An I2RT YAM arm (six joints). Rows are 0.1 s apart.
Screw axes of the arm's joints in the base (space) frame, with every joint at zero. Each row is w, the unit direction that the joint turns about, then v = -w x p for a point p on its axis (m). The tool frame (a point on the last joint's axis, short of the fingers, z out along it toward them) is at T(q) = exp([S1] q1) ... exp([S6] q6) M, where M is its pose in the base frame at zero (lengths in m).
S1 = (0, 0, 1, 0.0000, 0.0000, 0.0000)
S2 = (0, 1, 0, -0.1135, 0.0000, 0.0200)
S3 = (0, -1, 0, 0.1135, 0.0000, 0.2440)
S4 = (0, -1, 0, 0.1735, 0.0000, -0.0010)
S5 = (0, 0, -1, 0.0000, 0.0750, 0.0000)
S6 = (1, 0, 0, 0.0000, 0.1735, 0.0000)
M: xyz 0.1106 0.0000 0.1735 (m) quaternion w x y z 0.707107 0 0.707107 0
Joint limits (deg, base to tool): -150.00..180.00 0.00..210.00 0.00..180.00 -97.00..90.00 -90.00..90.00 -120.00..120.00
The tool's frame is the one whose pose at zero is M.
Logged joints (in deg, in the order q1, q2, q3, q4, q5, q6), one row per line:
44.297, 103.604, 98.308, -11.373, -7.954, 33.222
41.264, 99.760, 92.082, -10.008, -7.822, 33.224
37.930, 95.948, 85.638, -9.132, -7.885, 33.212
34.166, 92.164, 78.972, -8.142, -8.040, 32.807
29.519, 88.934, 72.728, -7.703, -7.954, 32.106
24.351, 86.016, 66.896, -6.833, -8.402, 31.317
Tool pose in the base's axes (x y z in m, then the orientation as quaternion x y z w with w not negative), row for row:
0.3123, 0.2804, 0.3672, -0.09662, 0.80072, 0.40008, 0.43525
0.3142, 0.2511, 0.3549, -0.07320, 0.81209, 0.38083, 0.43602
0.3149, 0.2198, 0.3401, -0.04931, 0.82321, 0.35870, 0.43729
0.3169, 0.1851, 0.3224, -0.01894, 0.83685, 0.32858, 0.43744
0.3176, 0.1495, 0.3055, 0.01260, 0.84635, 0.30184, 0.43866
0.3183, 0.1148, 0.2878, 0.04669, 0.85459, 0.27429, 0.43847
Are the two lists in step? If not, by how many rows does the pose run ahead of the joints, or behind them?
The pose runs 1 row ahead of the joints: the pose in row i belongs to the joints in row i + 1.
